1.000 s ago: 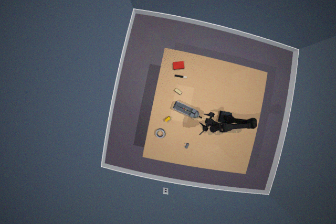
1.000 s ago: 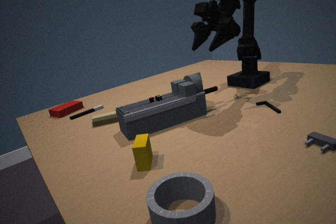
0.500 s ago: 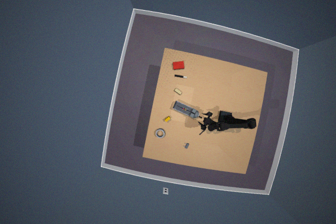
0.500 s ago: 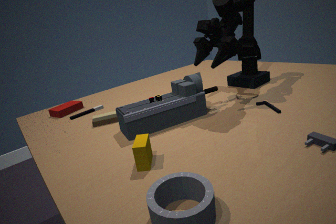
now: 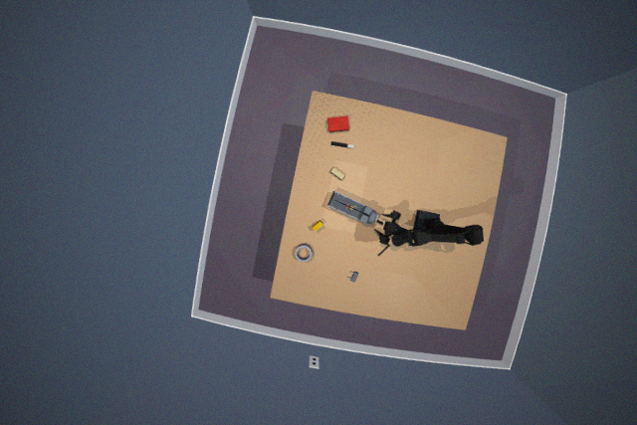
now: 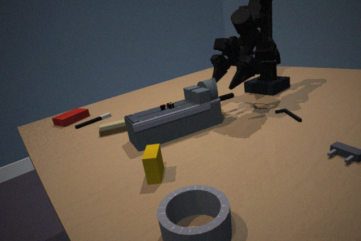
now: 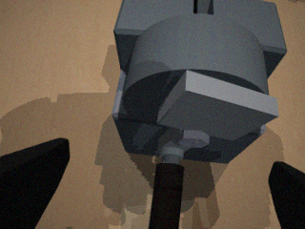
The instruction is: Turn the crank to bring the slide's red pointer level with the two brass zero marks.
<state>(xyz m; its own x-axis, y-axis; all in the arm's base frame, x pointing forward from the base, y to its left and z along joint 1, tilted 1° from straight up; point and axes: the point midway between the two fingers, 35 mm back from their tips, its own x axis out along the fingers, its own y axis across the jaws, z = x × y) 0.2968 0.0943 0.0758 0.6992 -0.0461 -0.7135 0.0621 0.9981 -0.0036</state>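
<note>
Now: the black crank handle 20 mm behind my gripper tip and 40 mm below it. Also, from my gripper tip: black hex key: 130 mm behind, 130 mm to the left, 90 mm below; then red pointer: 190 mm ahead, 20 mm to the right, 20 mm below; then yellow block: 300 mm ahead, 150 mm to the left, 70 mm below.
</note>
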